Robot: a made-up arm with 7 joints.
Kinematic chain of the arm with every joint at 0, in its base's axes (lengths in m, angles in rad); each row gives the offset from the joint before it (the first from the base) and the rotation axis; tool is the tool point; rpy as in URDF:
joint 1: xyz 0 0 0 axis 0.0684 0.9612 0.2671
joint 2: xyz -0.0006 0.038 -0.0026 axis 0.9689 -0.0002 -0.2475
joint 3: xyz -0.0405 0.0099 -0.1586 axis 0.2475 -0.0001 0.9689
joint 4: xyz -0.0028 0 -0.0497 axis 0.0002 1 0
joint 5: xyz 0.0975 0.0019 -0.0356 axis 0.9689 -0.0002 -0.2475
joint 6: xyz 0.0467 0 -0.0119 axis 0.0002 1 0
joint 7: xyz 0.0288 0 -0.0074 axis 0.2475 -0.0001 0.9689
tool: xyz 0 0 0 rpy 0 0.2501 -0.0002
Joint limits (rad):
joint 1: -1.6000..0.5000
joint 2: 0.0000..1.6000
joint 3: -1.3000..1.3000
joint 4: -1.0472..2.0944
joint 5: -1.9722..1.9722
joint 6: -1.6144..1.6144
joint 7: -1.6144..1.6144
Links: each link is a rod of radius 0.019 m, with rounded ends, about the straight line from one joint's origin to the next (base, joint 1, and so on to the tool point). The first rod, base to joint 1, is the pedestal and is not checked.
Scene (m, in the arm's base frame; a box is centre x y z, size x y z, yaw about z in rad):
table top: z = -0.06
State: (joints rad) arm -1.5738 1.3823 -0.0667 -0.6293 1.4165 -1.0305 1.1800
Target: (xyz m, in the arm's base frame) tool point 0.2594 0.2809 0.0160
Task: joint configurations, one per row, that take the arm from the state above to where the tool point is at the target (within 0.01 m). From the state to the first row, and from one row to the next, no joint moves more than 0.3 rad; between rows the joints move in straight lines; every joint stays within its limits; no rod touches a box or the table.
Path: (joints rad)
1: -1.4553 1.3708 -0.0922 -0.3822 1.4519 -1.0011 1.1800
2: -1.3369 1.3592 -0.1177 -0.1352 1.4873 -0.9717 1.1800
3: -1.2184 1.3477 -0.1432 0.1119 1.5227 -0.9423 1.1800
4: -1.1000 1.3361 -0.1687 0.3589 1.5581 -0.9129 1.1800
5: -0.9815 1.3246 -0.1942 0.6060 1.5935 -0.8835 1.1800

